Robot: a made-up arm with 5 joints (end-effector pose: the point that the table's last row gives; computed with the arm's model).
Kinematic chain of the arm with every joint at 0, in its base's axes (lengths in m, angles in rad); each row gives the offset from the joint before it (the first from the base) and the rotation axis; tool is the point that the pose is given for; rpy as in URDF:
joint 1: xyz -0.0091 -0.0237 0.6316 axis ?
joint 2: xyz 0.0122 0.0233 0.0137 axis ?
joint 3: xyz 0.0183 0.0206 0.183 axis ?
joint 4: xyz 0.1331 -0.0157 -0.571 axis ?
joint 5: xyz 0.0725 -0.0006 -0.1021 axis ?
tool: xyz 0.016 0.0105 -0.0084 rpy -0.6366 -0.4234 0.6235
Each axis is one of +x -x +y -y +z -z.
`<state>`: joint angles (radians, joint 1 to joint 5).
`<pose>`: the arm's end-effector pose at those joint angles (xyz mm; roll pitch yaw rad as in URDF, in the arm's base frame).
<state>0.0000 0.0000 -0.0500 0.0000 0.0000</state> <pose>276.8 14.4 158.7 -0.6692 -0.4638 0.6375</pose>
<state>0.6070 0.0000 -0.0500 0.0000 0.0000</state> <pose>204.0 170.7 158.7 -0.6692 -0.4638 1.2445</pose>
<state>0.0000 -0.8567 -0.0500 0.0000 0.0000</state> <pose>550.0 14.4 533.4 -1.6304 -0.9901 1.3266</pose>
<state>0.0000 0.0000 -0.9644 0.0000 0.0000</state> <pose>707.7 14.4 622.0 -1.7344 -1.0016 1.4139</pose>
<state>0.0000 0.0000 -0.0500 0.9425 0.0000</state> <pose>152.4 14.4 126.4 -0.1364 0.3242 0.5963</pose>
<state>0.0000 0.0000 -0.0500 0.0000 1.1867</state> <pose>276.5 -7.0 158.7 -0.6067 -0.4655 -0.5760</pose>
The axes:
joint 1: +z
joint 2: +y
joint 3: +y
joint 4: +y
joint 5: -z

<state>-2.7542 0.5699 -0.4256 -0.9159 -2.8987</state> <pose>-271.5 -153.7 164.1 -0.3620 0.3002 0.7498</pose>
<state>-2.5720 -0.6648 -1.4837 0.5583 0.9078</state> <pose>-358.0 -272.6 1316.7 1.9073 -1.0491 1.1084</pose>
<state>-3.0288 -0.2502 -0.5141 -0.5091 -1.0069</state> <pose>-602.7 -138.0 543.7 -1.9119 -0.0685 -1.0359</pose>
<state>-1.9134 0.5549 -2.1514 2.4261 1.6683</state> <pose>-222.5 -653.6 804.3 -1.3299 0.0603 -2.8240</pose>
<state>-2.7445 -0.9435 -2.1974 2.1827 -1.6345</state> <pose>129.6 -12.0 1325.0 -1.3455 0.2392 -0.4146</pose>
